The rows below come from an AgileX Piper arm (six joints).
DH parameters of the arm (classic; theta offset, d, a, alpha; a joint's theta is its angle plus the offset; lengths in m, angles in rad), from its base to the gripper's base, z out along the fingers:
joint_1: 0 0.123 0 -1.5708
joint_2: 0.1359 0 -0.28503 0
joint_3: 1.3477 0 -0.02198 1.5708
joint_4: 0 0.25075 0 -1.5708
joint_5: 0 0 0 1.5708
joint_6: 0 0.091 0 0
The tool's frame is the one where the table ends.
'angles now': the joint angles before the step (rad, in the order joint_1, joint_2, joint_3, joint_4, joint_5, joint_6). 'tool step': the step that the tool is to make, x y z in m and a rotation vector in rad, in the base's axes. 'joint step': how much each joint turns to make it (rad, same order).
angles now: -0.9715, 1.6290, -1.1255, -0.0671, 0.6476, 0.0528
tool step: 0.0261, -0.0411, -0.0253, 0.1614, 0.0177, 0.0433
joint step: -0.0271, 0.2242, -0.2217, 0.1469, 0.1427, -0.1421
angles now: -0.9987, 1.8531, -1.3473, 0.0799, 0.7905, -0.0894
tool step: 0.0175, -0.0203, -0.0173, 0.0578, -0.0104, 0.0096
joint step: 0.0000, 0.1204, -0.1184, 0.0522, 0.0434, -0.0284
